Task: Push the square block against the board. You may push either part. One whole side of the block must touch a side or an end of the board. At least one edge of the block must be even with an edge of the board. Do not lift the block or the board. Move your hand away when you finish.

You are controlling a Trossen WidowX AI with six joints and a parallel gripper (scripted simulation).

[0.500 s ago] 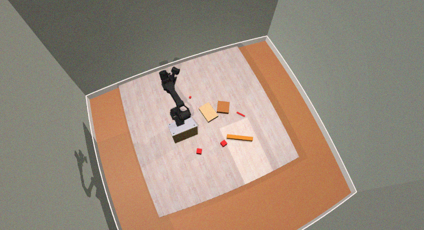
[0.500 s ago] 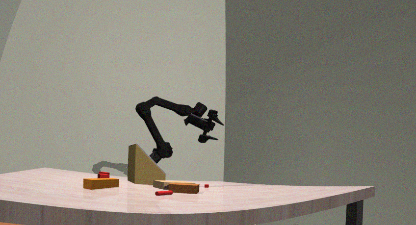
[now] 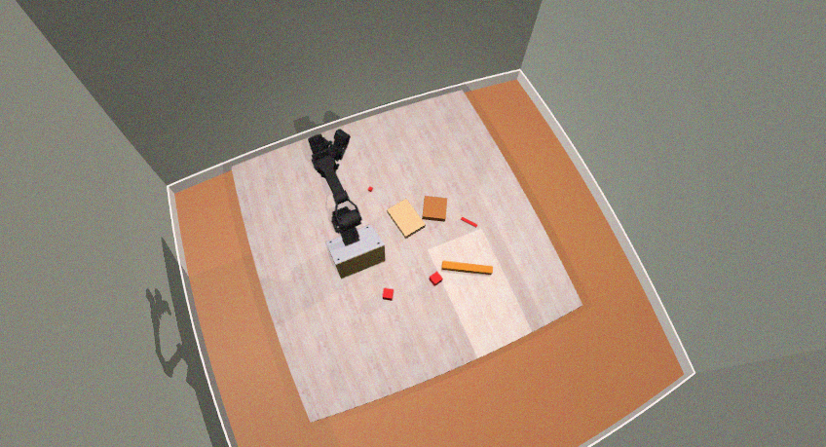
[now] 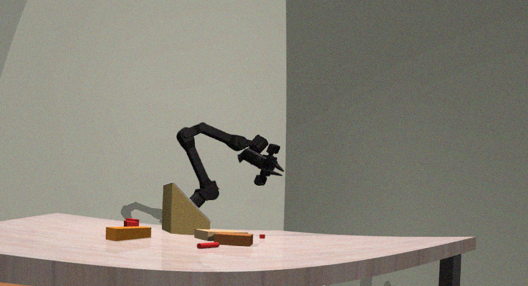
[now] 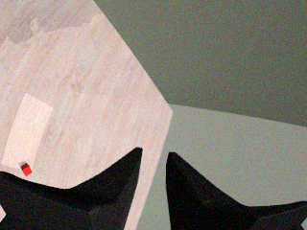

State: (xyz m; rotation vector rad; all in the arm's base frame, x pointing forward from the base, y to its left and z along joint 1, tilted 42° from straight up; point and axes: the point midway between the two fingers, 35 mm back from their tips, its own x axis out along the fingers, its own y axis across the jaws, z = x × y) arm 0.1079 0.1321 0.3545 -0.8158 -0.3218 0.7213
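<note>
Right now my gripper tip is 140 mm short of the tan board, 310 mm to the left of it and 260 mm above it. The rest, counted from my gripper tip: red peg 390 mm ahead, 440 mm to the right, 260 mm below; orange-brown square block 270 mm ahead, 320 mm to the right, 260 mm below; small red cube 50 mm ahead, 110 mm to the right, 260 mm below.
</note>
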